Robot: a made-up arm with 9 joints. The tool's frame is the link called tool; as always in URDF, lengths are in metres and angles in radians. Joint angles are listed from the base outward.
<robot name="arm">
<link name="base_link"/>
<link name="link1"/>
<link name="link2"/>
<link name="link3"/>
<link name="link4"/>
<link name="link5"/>
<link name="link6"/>
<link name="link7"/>
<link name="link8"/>
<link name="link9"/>
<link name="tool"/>
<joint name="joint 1" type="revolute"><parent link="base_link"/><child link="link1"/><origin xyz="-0.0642 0.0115 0.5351" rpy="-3.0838 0.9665 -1.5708"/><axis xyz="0 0 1"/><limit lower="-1.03" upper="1.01"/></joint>
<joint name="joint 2" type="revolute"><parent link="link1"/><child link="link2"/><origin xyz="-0.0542 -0.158 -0.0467" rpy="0.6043 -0.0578 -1.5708"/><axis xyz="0 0 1"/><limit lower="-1.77" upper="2.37"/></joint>
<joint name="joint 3" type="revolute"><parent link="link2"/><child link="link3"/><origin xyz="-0.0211 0.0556 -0.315" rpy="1.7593 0.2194 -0.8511"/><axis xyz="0 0 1"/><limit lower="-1.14" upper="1.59"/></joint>
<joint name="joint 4" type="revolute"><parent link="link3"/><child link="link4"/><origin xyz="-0.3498 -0.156 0.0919" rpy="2.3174 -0.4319 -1.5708"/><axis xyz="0 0 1"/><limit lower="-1.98" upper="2.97"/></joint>
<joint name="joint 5" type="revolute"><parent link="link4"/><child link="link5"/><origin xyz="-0.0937 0.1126 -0.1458" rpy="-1.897 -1.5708 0"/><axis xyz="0 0 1"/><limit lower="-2.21" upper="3.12"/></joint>
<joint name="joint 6" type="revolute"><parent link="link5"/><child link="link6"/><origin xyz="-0.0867 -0.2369 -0.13" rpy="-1.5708 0 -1.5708"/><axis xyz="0 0 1"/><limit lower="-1.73" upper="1.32"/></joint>
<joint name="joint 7" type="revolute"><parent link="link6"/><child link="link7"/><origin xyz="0.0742 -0.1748 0.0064" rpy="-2.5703 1.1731 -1.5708"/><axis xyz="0 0 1"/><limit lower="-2.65" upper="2.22"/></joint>
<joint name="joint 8" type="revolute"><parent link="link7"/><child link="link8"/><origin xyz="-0.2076 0.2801 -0.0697" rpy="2.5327 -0.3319 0.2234"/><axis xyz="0 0 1"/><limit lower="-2.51" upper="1.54"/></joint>
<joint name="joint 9" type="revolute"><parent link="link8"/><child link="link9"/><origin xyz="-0.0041 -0.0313 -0.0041" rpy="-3.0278 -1.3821 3.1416"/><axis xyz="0 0 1"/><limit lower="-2.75" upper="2.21"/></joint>
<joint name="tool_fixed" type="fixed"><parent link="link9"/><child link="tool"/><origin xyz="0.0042 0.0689 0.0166" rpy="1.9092 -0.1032 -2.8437"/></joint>
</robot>
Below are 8 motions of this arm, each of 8 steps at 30 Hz.
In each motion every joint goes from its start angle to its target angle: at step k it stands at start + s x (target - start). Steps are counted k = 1, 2, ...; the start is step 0. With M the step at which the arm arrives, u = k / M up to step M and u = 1 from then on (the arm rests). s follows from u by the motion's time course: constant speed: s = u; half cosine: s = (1 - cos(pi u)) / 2; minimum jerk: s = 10 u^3 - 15 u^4 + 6 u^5.
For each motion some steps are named. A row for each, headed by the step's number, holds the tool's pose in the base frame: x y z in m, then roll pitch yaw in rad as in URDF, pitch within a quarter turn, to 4 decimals.
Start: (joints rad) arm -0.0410 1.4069 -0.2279 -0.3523 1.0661 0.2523 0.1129 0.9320 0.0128
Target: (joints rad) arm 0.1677 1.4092 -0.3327 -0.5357 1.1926 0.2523 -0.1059 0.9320 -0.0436
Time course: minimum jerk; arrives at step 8
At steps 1, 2, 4, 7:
1: -0.2432 -0.3051 0.8921 -2.7388 0.9128 0.3208
2: -0.2330 -0.3006 0.8973 -2.7259 0.9144 0.3410
4: -0.1851 -0.2813 0.9191 -2.6697 0.9140 0.4274
7: -0.1234 -0.2608 0.9418 -2.6134 0.8988 0.5153

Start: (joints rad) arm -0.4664 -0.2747 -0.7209 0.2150 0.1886 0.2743 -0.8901 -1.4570 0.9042
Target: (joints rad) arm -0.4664 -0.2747 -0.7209 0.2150 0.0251 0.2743 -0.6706 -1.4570 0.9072
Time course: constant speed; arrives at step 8
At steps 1, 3, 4, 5, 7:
1: -0.1890 -0.2283 0.6615 0.3212 0.7561 -1.1376
3: -0.1768 -0.2350 0.6420 0.3982 0.8173 -1.0373
4: -0.1705 -0.2374 0.6323 0.4422 0.8454 -0.9818
5: -0.1641 -0.2391 0.6228 0.4902 0.8715 -0.9225
7: -0.1509 -0.2406 0.6043 0.5985 0.9170 -0.7919

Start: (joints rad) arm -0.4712 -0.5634 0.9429 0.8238 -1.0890 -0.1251 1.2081 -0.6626 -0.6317
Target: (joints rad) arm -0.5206 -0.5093 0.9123 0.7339 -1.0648 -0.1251 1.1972 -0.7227 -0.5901
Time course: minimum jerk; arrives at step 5
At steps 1, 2, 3, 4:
1: 0.1096 -0.0476 0.3514 -0.9081 -0.9154 2.0235
2: 0.1059 -0.0499 0.3448 -0.8429 -0.9043 1.9791
3: 0.1006 -0.0535 0.3355 -0.7548 -0.8850 1.9203
4: 0.0967 -0.0563 0.3291 -0.6950 -0.8688 1.8813

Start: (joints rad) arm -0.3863 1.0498 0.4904 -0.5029 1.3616 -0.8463 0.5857 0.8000 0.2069
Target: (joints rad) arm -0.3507 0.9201 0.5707 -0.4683 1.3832 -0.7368 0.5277 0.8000 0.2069
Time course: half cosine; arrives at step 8
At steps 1, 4, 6, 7, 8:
1: -0.1081 -0.6481 0.5439 -2.1038 1.1574 2.0055
4: -0.0884 -0.6473 0.5291 -2.3601 1.1323 1.7981
6: -0.0733 -0.6462 0.5197 -2.5346 1.1008 1.6636
7: -0.0687 -0.6458 0.5171 -2.5839 1.0895 1.6271
8: -0.0671 -0.6457 0.5163 -2.6008 1.0853 1.6148

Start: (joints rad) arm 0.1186 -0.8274 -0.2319 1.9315 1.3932 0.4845 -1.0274 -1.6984 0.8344
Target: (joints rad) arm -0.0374 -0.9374 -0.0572 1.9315 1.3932 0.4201 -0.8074 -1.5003 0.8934
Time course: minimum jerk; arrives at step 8
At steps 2, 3, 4, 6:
2: 0.2684 -0.4646 0.5033 -0.7807 -0.2694 -3.0432
3: 0.2616 -0.4620 0.5148 -0.7544 -0.2102 -3.0602
4: 0.2527 -0.4591 0.5273 -0.7258 -0.1308 -3.0788
6: 0.2381 -0.4558 0.5424 -0.6895 0.0133 -3.1034

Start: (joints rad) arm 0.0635 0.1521 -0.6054 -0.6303 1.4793 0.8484 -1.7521 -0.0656 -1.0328
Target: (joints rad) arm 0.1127 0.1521 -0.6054 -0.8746 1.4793 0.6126 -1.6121 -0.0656 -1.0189
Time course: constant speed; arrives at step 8
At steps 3, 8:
3: -0.6567 0.2371 0.5589 2.3031 -0.4770 0.1968
8: -0.6976 0.1433 0.6106 2.4112 -0.3928 0.3767

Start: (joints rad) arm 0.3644 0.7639 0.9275 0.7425 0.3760 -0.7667 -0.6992 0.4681 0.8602
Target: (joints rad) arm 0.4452 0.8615 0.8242 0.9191 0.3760 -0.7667 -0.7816 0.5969 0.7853
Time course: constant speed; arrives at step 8
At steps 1, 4, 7, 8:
1: 0.0688 -0.3821 0.5516 -2.4452 -0.4476 0.4706
4: 0.0762 -0.4003 0.5530 -2.5235 -0.3952 0.4643
7: 0.0816 -0.4199 0.5536 -2.6031 -0.3322 0.4586
8: 0.0830 -0.4266 0.5537 -2.6296 -0.3088 0.4567

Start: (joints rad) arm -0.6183 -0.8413 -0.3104 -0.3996 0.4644 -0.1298 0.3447 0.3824 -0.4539
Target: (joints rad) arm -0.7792 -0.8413 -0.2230 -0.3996 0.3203 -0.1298 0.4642 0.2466 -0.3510
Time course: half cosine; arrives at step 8
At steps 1, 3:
1: 0.3249 -0.0394 0.2706 -2.7076 -0.7505 1.3777
3: 0.3406 -0.0227 0.2740 -2.6840 -0.7560 1.4504

